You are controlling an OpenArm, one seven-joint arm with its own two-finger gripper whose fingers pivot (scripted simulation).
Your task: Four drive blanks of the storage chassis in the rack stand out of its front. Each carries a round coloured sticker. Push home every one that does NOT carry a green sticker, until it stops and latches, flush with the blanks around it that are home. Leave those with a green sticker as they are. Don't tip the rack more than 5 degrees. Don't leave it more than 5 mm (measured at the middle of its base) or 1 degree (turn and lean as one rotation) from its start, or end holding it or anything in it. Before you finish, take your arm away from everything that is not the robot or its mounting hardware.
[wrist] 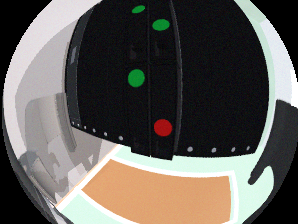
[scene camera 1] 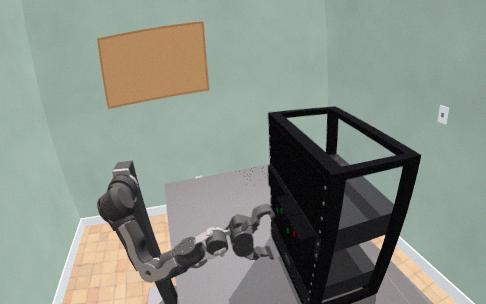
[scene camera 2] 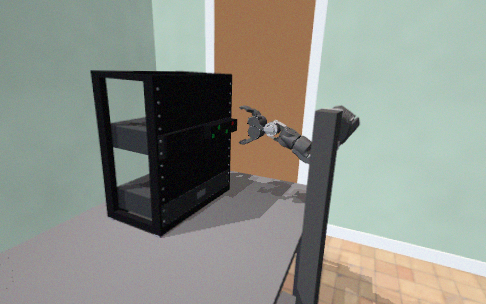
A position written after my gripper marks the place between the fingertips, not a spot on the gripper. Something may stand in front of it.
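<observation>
My gripper [scene camera 1: 272, 233], [wrist: 147, 142], visible.
</observation>
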